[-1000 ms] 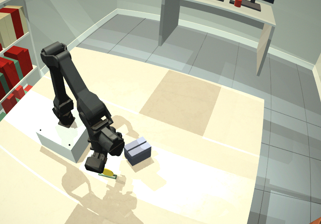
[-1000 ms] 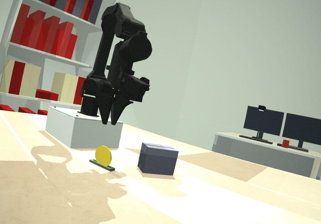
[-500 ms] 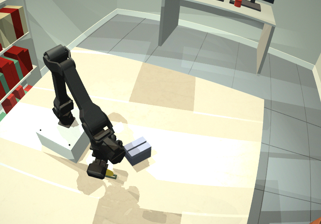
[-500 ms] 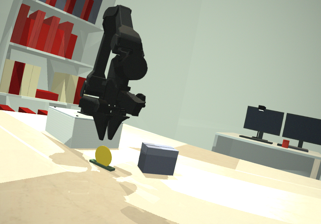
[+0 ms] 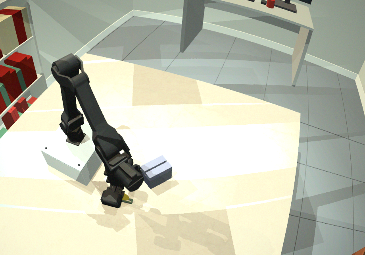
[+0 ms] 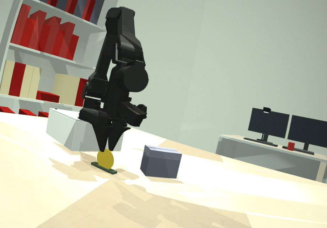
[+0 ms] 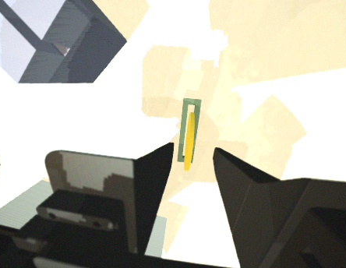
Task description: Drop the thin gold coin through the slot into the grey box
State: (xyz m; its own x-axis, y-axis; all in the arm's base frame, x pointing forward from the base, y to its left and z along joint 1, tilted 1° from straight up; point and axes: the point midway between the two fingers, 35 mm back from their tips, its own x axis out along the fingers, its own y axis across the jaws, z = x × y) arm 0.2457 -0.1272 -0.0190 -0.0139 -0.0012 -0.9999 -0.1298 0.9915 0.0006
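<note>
Right now the coin is 20 mm below my gripper tip.
</note>
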